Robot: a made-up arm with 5 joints. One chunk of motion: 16 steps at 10 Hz.
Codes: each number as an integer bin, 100 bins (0 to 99) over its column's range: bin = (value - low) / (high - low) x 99, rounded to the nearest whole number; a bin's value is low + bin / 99 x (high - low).
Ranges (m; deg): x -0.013..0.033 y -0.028..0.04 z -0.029..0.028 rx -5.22..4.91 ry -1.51..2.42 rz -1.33..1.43
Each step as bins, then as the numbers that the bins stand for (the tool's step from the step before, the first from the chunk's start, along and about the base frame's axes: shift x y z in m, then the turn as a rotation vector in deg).
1 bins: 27 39 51 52 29 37
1 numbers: -0.00045 -0.00121 0.00036 0.101 -0.359 -0.298
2 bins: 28 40 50 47 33 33
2 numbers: 0.00001 -0.00053 -0.00021 -0.411 -0.200 -0.410
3 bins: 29 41 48 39 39 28
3 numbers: 0.00047 0.00016 -0.00136 -1.229 0.038 -0.549
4 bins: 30 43 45 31 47 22
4 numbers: 0.00094 0.00154 -0.00309 -2.048 0.356 -0.717
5 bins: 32 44 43 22 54 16
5 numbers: 0.00187 0.00222 -0.00424 -2.969 0.634 -0.884
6 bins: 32 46 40 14 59 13
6 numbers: 0.00187 0.00360 -0.00597 -3.787 0.832 -0.968
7 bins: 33 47 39 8 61 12
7 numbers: 0.00233 0.00428 -0.00655 -4.401 0.912 -0.995
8 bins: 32 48 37 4 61 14
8 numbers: 0.00187 0.00497 -0.00770 -4.811 0.912 -0.940
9 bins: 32 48 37 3 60 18
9 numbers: 0.00187 0.00497 -0.00770 -4.913 0.872 -0.828
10 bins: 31 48 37 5 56 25
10 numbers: 0.00140 0.00497 -0.00770 -4.708 0.713 -0.633
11 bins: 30 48 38 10 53 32
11 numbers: 0.00094 0.00497 -0.00712 -4.197 0.594 -0.438
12 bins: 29 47 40 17 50 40
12 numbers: 0.00047 0.00428 -0.00597 -3.481 0.475 -0.215
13 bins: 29 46 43 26 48 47
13 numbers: 0.00047 0.00360 -0.00424 -2.560 0.395 -0.020
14 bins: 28 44 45 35 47 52
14 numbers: 0.00001 0.00222 -0.00309 -1.639 0.356 0.120
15 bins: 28 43 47 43 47 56
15 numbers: 0.00001 0.00154 -0.00194 -0.820 0.356 0.231
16 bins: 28 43 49 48 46 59
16 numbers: 0.00001 0.00154 -0.00079 -0.308 0.316 0.315
